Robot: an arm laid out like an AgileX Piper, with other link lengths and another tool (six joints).
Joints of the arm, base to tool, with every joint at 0 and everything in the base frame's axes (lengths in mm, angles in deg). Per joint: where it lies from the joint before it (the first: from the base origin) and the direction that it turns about. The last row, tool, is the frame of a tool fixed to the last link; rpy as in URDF.
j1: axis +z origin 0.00 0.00 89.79
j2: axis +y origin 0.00 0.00 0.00
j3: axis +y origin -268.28 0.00 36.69
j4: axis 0.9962 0 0.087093 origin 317.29 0.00 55.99
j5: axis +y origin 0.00 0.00 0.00
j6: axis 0.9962 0 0.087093 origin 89.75 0.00 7.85
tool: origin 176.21 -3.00 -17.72 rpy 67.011 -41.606 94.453
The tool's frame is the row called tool.
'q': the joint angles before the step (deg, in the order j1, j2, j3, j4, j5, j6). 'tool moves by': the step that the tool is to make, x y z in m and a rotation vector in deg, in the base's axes. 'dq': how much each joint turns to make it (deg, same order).
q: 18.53, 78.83, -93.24, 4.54, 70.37, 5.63
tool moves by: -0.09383, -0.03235, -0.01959, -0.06, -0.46, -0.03
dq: 0.01, -21.70, 20.81, -0.20, 0.47, 0.00
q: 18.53, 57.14, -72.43, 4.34, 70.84, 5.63
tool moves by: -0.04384, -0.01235, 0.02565, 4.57, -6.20, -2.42
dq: 0.00, -13.19, 5.57, 0.07, 0.05, 3.37
